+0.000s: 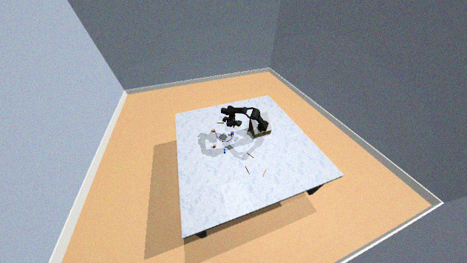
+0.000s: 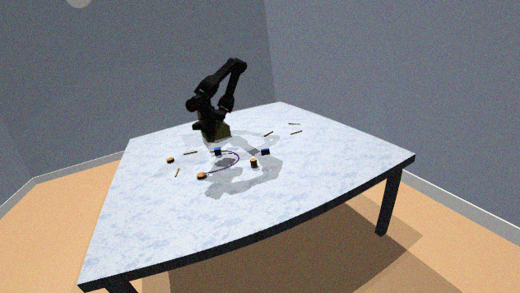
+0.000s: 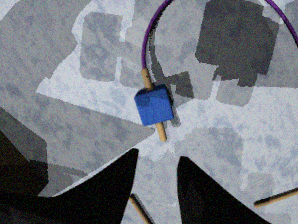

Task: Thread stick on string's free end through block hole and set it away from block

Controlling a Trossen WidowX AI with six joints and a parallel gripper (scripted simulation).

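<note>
Now: the blue block 1 cm to the left of my gripper tip and 7 cm below it. Also, from my gripper tip: thin stick: 1 cm ahead, 3 cm to the left, 7 cm below; short wooden cylinder: 21 cm ahead, 13 cm to the left, 7 cm below.
</note>
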